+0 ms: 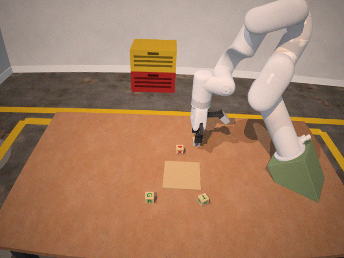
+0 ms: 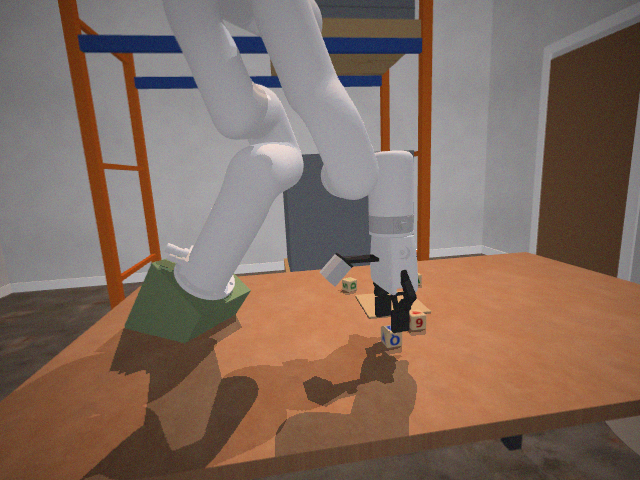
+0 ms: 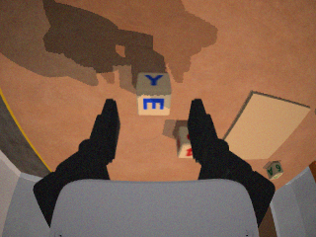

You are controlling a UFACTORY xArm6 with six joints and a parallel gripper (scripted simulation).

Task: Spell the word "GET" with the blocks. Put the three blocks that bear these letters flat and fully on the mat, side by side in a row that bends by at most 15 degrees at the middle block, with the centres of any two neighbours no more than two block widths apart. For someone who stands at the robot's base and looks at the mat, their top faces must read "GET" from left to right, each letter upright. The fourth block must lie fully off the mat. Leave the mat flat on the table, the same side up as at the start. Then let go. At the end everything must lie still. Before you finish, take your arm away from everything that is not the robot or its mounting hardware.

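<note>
Right now my hand is 40 mm above the e block. Also, from my hand: tan mat: 90 mm ahead, 170 mm to the left, 50 mm below; t block: 40 mm ahead, 310 mm to the left, 40 mm below; red-lettered block: 80 mm ahead, 40 mm to the left, 40 mm below.
</note>
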